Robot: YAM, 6 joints.
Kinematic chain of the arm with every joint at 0, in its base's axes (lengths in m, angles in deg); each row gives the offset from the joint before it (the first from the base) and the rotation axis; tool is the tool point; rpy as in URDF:
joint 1: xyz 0 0 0.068 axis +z
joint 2: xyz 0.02 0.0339 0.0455 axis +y
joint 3: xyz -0.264 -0.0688 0 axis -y
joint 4: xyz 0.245 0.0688 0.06 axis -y
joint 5: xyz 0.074 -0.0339 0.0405 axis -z
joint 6: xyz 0.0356 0 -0.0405 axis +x
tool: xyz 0 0 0 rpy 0 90 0
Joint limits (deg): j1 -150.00..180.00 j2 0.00..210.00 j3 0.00..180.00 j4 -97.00..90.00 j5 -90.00..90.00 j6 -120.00..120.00
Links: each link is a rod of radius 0.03 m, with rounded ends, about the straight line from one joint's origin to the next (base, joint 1, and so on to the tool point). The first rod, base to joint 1, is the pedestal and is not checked.
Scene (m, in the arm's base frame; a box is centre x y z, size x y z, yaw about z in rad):
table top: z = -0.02
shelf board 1: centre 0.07 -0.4 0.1 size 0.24 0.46 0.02 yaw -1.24
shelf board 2: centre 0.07 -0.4 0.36 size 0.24 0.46 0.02 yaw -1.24
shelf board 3: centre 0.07 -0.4 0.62 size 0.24 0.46 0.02 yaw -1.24
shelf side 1: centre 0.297 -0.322 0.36 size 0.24 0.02 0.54 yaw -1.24
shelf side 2: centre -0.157 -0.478 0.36 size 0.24 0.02 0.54 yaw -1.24
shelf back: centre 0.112 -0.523 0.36 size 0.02 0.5 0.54 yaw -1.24
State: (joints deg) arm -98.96 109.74 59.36 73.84 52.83 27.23
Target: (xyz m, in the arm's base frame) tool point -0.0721 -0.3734 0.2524
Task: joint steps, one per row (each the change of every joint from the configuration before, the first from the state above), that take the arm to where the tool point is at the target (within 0.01 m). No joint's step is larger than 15 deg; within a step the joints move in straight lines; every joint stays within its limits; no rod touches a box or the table.
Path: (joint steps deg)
1: 2.35 -3.93 -4.77 1.12 0.76 0.00

